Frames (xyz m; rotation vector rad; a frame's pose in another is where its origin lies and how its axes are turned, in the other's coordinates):
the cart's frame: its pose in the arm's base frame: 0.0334 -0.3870 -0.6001 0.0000 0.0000 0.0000
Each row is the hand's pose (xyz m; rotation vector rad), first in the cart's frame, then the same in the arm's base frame.
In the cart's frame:
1: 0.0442 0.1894 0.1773 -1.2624 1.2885 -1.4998
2: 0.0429 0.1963 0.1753 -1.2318 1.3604 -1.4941
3: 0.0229 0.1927 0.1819 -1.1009 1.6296 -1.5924
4: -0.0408 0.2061 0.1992 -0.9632 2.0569 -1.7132
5: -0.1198 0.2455 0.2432 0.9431 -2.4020 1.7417
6: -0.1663 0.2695 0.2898 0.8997 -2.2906 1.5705
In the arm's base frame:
1: 0.0776 -0.1976 -0.4228 -1.2624 1.2885 -1.4998
2: 0.0763 -0.1907 -0.4248 -1.2318 1.3604 -1.4941
3: 0.0563 -0.1943 -0.4182 -1.1009 1.6296 -1.5924
4: -0.0074 -0.1809 -0.4009 -0.9632 2.0569 -1.7132
5: -0.0864 -0.1415 -0.3569 0.9431 -2.4020 1.7417
6: -0.1329 -0.1175 -0.3103 0.8997 -2.2906 1.5705

